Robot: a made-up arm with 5 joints.
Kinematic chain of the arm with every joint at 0, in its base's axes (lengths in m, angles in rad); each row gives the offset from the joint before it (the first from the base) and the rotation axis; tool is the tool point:
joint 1: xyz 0 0 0.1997 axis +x
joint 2: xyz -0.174 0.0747 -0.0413 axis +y
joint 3: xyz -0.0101 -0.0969 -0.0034 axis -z
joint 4: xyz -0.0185 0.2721 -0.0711 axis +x
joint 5: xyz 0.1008 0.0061 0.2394 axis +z
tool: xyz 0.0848 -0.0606 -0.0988
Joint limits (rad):
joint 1: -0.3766..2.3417
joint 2: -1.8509..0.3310
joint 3: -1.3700..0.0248
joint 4: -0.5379..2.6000
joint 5: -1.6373..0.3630
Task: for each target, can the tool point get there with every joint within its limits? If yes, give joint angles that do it. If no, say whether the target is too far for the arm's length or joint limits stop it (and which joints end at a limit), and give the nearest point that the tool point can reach.
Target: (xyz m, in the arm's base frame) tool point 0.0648 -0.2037 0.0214
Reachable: no: joint limits stop it (at a limit: joint 1, joint 3, joint 5) | nearest point 0.0436 -0.0531 -0.0192 | short by 0.157 m
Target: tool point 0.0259 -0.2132 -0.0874
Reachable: no: joint limits stop it (at a limit: joint 1, joint 3, joint 5) | nearest point 0.0088 -0.0791 -0.1125 | short by 0.137 m
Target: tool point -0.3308 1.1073 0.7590
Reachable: no: too far | nearest point -0.2235 0.3761 0.3896 | short by 0.826 m
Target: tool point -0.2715 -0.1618 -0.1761
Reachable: no: joint limits stop it (at a limit: joint 1, joint 3, joint 4, joint 5) | nearest point -0.2645 -0.0977 -0.1731 | short by 0.065 m
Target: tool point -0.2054 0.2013 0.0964
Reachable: yes | joints 0.2227 -0.4280 -1.2459 1.2369 -0.0207
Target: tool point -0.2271 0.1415 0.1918
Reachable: yes | joints 1.0617 -0.6149 -1.2134 0.7782 -1.2662
